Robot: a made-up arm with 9 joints. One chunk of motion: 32 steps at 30 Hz.
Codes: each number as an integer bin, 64 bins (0 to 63) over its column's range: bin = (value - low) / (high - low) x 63, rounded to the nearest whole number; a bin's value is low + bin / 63 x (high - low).
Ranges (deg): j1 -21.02..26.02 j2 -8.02..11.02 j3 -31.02..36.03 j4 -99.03..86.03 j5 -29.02..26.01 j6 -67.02..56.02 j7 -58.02..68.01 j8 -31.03..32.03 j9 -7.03..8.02
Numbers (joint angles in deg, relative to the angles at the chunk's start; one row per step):
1: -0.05 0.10 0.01 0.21 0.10 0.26 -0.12 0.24 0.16
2: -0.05 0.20 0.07 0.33 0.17 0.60 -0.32 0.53 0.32
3: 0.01 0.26 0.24 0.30 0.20 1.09 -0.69 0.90 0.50
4: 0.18 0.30 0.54 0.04 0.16 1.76 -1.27 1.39 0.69
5: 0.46 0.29 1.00 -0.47 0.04 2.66 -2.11 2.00 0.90
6: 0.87 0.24 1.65 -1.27 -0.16 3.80 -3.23 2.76 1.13
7: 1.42 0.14 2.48 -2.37 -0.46 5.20 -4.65 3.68 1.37
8: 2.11 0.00 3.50 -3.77 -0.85 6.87 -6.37 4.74 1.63
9: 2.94 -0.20 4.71 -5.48 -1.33 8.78 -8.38 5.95 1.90
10: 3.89 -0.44 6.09 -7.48 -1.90 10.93 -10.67 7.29 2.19
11: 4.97 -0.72 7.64 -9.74 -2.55 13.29 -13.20 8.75 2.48
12: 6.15 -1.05 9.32 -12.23 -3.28 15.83 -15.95 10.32 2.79
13: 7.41 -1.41 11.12 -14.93 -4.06 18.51 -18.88 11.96 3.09
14: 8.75 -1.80 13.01 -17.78 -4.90 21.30 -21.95 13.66 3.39
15: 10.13 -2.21 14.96 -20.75 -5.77 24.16 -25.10 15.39 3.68
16: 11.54 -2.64 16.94 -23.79 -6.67 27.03 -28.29 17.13 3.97
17: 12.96 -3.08 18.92 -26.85 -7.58 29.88 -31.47 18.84 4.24
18: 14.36 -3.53 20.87 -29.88 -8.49 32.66 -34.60 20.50 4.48
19: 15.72 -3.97 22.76 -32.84 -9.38 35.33 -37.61 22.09 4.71
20: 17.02 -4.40 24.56 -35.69 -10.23 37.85 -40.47 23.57 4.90
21: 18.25 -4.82 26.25 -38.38 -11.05 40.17 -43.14 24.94 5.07
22: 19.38 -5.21 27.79 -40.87 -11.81 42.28 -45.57 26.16 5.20
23: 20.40 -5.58 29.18 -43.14 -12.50 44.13 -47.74 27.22 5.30
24: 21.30 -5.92 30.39 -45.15 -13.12 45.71 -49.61 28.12 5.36
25: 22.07 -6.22 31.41 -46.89 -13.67 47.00 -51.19 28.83 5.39
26: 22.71 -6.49 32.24 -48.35 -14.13 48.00 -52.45 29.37 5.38
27: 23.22 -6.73 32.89 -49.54 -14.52 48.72 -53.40 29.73 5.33
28: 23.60 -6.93 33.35 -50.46 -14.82 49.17 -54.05 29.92 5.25
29: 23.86 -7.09 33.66 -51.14 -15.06 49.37 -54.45 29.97 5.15
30: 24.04 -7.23 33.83 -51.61 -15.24 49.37 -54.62 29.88 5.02
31: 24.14 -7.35 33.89 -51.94 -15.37 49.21 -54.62 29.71 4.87
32: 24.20 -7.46 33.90 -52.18 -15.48 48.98 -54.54 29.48 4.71
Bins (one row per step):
1: 28 27 29 34 33 34 29 31 30
2: 28 27 29 34 33 35 29 32 31
3: 28 27 29 34 33 35 29 32 32
4: 28 28 30 34 33 35 28 32 32
5: 29 27 30 34 33 36 28 33 33
6: 29 27 31 33 33 36 27 34 34
7: 30 27 31 33 33 37 27 35 35
8: 31 27 32 32 32 38 26 36 36
9: 32 26 34 32 32 39 25 37 37
10: 33 25 35 31 31 40 24 38 39
11: 35 24 36 30 30 41 22 40 40
12: 36 23 38 30 29 42 21 41 41
13: 38 22 40 29 29 44 20 43 42
14: 40 21 41 28 28 45 18 45 44
15: 42 19 43 27 27 47 16 46 45
16: 44 18 45 26 26 48 15 48 46
17: 46 16 47 25 25 50 13 50 47
18: 47 15 49 24 24 51 12 51 48
19: 49 13 51 23 22 52 10 53 49
20: 51 12 52 22 22 54 9 55 50
21: 53 11 54 21 21 55 7 56 51
22: 54 9 55 20 20 56 6 57 51
23: 55 8 57 19 19 57 5 58 52
24: 57 7 58 18 18 58 4 59 52
25: 58 6 59 18 18 58 3 60 52
26: 59 5 59 17 17 59 3 60 52
27: 59 4 60 17 17 59 2 61 52
28: 60 4 60 17 16 59 2 61 51
29: 60 3 61 16 16 60 2 61 51
30: 60 3 61 16 16 60 2 61 50
31: 60 2 61 16 16 60 2 61 50
32: 61 2 61 16 16 59 2 60 49

